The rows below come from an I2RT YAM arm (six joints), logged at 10 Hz.
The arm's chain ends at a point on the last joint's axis. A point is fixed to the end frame.
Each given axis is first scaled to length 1.
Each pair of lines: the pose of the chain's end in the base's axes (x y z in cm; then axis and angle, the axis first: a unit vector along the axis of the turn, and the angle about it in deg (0 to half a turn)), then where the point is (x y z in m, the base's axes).
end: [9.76, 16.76, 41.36, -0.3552, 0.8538, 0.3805, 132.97]
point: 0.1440 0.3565 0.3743
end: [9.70, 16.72, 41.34, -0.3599, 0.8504, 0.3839, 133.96]
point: 0.1396 0.3568 0.3731
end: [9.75, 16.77, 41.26, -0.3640, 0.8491, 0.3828, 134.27]
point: 0.1385 0.3574 0.3712
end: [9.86, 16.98, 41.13, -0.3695, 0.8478, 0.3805, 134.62]
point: 0.1379 0.3595 0.3683
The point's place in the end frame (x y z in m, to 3 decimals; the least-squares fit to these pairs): -0.032 0.055 0.188
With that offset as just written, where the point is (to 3 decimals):
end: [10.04, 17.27, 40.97, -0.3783, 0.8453, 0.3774, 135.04]
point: 0.137 0.362 0.365
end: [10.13, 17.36, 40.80, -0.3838, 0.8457, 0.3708, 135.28]
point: 0.137 0.363 0.360
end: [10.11, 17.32, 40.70, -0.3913, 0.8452, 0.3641, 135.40]
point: 0.136 0.362 0.356
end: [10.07, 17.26, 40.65, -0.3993, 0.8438, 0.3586, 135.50]
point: 0.134 0.361 0.354
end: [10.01, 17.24, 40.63, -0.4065, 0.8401, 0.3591, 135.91]
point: 0.131 0.361 0.353
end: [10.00, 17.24, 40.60, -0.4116, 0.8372, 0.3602, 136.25]
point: 0.128 0.361 0.352
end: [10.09, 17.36, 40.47, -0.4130, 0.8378, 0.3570, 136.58]
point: 0.129 0.362 0.349
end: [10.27, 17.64, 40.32, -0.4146, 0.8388, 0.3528, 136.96]
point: 0.130 0.364 0.345
